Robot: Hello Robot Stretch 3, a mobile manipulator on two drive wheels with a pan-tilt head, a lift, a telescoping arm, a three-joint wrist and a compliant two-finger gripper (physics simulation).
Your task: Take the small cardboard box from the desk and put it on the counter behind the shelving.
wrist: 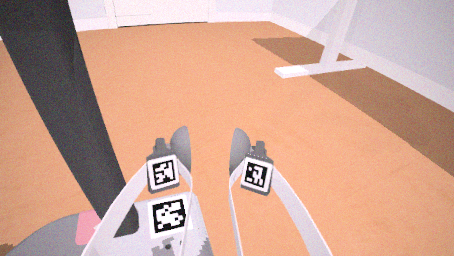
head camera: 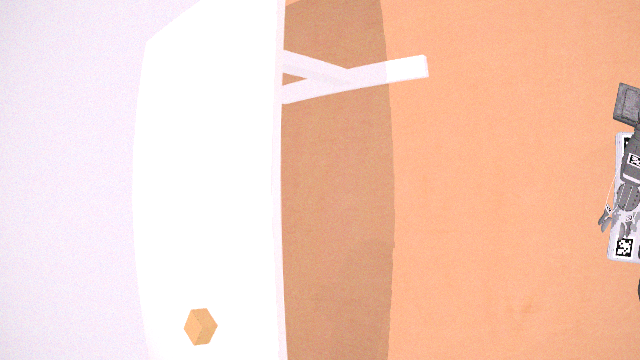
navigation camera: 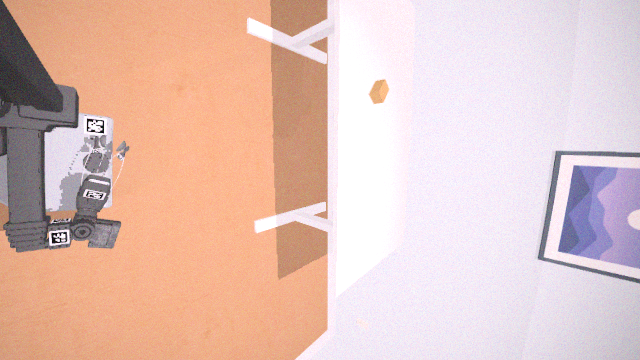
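Where they show: gripper, between the fingertips: (head camera: 610, 235) (navigation camera: 114, 138); robot's base, origin of its link: (head camera: 627, 196) (navigation camera: 95, 161).
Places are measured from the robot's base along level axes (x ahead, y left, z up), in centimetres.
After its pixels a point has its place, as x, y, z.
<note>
The small cardboard box (head camera: 200, 326) {87.8, 38.8, 77.0} (navigation camera: 379, 92) {87.7, 38.9, 77.0} stands on the white desk (head camera: 210, 175) {90.4, 2.4, 72.0} (navigation camera: 367, 175) {92.2, 1.7, 72.0}. In the head view it is near the bottom, left of the desk's front edge; in the navigation view it is in the upper part of the desk top. My gripper (head camera: 615, 226) {4.5, 8.7, 33.5} (navigation camera: 111, 146) {4.5, 8.7, 33.5} (wrist: 210, 144) {4.5, 8.7, 33.5} is open, its fingertips apart with floor showing between them. It is over the robot's own base, across a stretch of floor from the desk and well away from the box. The counter and the shelving do not show in these views.
White desk legs (head camera: 360, 75) (navigation camera: 290, 220) (wrist: 320, 68) reach out over the floor past the desk's front edge. A wall with a framed picture (navigation camera: 590, 210) {147.2, -5.6, 156.1} is behind the desk. The dark mast (wrist: 60, 100) is at the left of the wrist view, with a white door (wrist: 160, 11) far ahead.
</note>
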